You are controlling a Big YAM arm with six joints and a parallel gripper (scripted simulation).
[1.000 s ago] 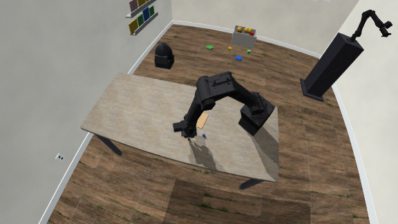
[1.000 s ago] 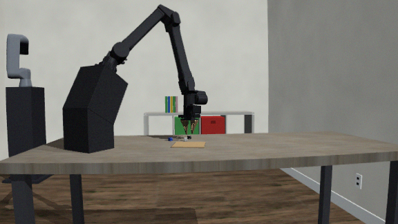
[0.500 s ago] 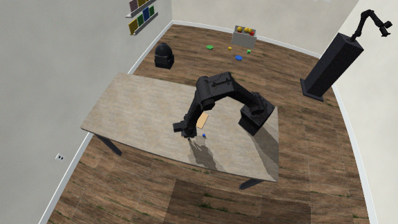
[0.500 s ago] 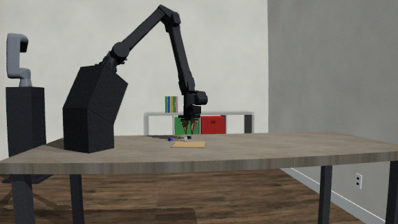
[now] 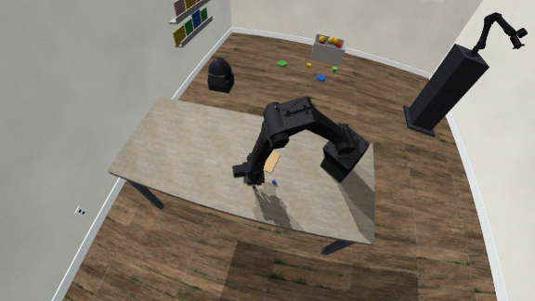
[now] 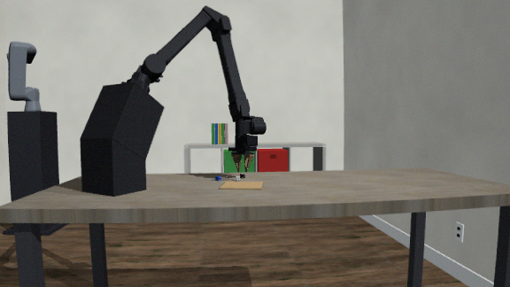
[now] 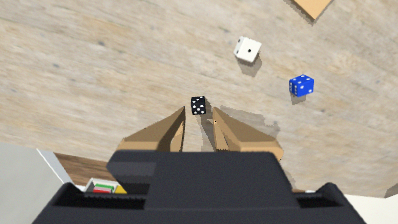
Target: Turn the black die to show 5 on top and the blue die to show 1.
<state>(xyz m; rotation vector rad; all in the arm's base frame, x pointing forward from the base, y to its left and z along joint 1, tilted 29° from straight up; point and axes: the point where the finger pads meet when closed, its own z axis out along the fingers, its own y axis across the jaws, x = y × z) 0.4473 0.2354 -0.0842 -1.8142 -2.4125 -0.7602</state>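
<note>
Right now my hand is 20 mm above the black die. Also, from my hand: blue die: 100 mm behind, 60 mm to the right, 20 mm below; white die: 20 mm behind, 70 mm to the right, 20 mm below; tan mat: 190 mm to the right, 30 mm below.
</note>
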